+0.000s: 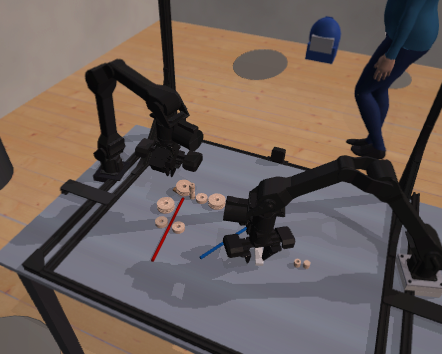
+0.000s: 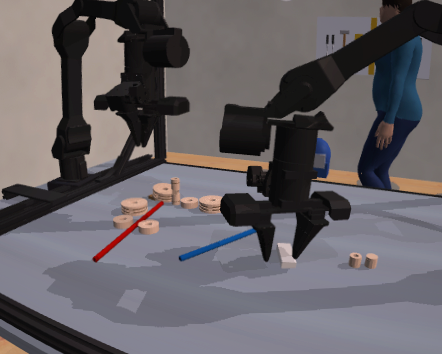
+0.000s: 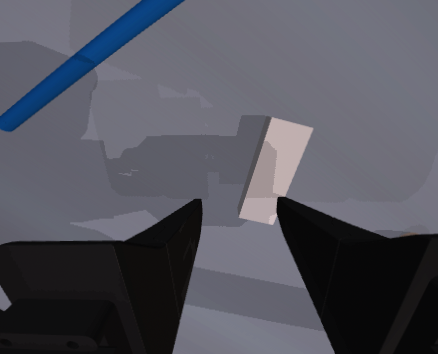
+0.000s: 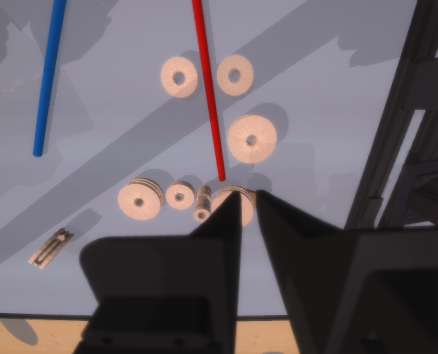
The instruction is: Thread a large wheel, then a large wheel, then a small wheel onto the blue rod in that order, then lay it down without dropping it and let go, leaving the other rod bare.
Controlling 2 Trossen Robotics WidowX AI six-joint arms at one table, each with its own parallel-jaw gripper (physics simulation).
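Note:
The blue rod lies bare on the table. The red rod lies bare between two small wheels. Large wheels lie flat nearby. Another small wheel lies between two large ones. My left gripper is partly open and empty above the table by a white block. My right gripper is shut and empty, high above the table.
The white block lies near the left fingertips. Two small cylinders stand at the right. A narrow peg-like stack stands beside a large wheel. A slotted wooden piece lies near the far edge.

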